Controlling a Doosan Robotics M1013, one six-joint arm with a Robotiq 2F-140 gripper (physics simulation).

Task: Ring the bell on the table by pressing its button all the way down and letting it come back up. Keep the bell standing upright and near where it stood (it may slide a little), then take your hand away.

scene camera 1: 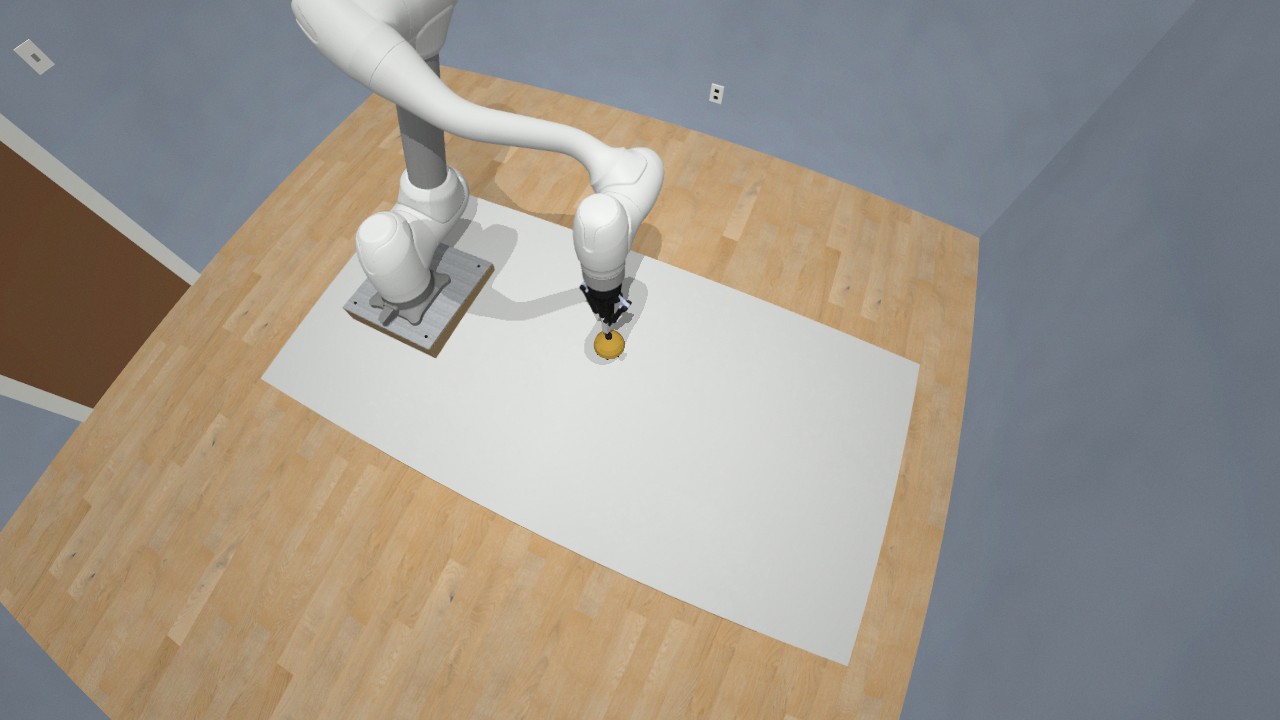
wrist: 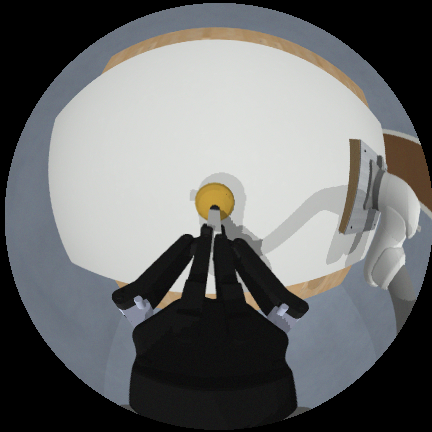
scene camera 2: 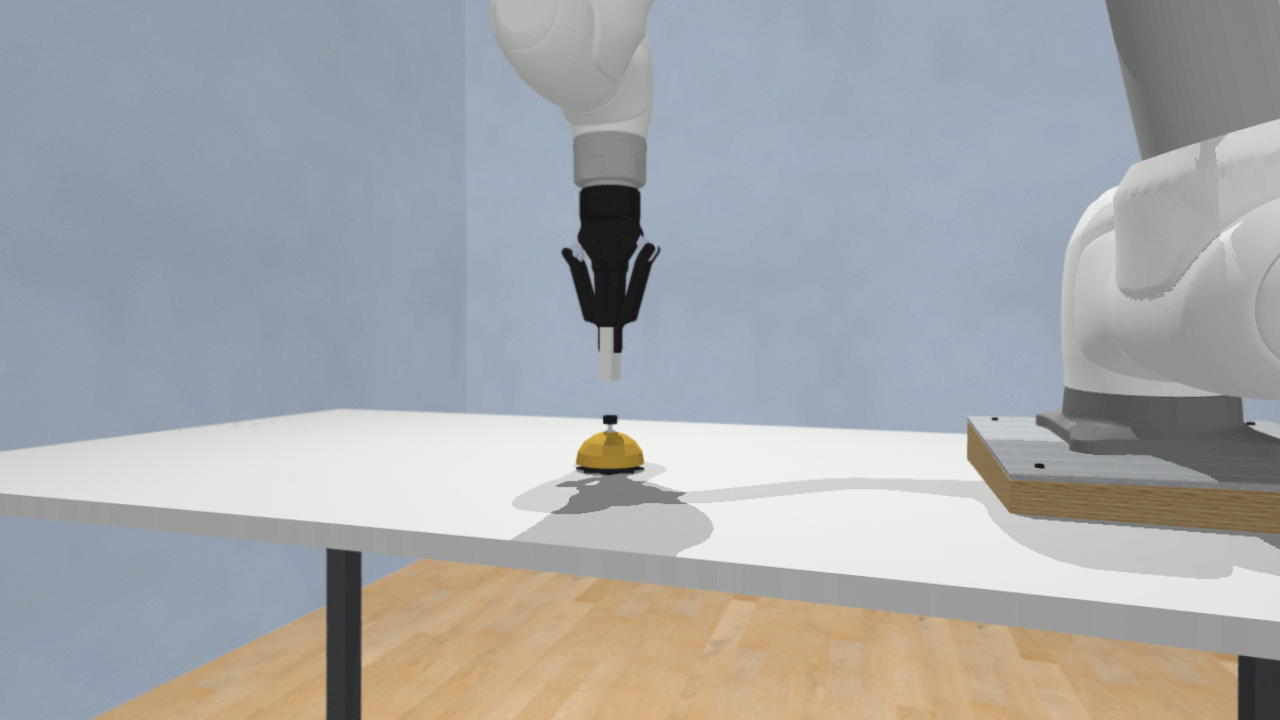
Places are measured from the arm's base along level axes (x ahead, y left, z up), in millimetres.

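Pixels of known places: gripper, fingertip midpoint: (scene camera 1: 607, 328) (wrist: 212, 217) (scene camera 2: 610, 380); arm's base, link origin: (scene camera 1: 410, 291) (wrist: 374, 186) (scene camera 2: 1146, 438).
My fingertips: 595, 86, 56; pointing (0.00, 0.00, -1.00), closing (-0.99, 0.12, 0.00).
Ahead of a thing's pixels: the offset from my fingertips to its top centre, as dx, dy, dz. Level surfaces: height alone.
A golden dome bell {-2, +5, -43} (scene camera 1: 609, 345) (scene camera 2: 609, 451) (wrist: 214, 197) stands upright on the white table {dz -109} (scene camera 1: 716, 465) (scene camera 2: 402, 474) (wrist: 150, 125). Its black button {-2, +5, -43} (scene camera 2: 609, 419) (wrist: 214, 208) stands up on a thin stem above the dome. My gripper (scene camera 1: 607, 329) (scene camera 2: 609, 376) (wrist: 212, 217) is shut and empty, pointing straight down. In the second scene view its light fingertips are directly above the button, with a visible gap between them and the button. In the wrist view the fingertips cover part of the dome's lower edge.
The arm's base sits on a grey-topped wooden block (scene camera 1: 460, 277) (scene camera 2: 1118, 501) (wrist: 353, 185), to the left of the bell in the first scene view and to its right in the other two. Shadows of the arm fall around the bell.
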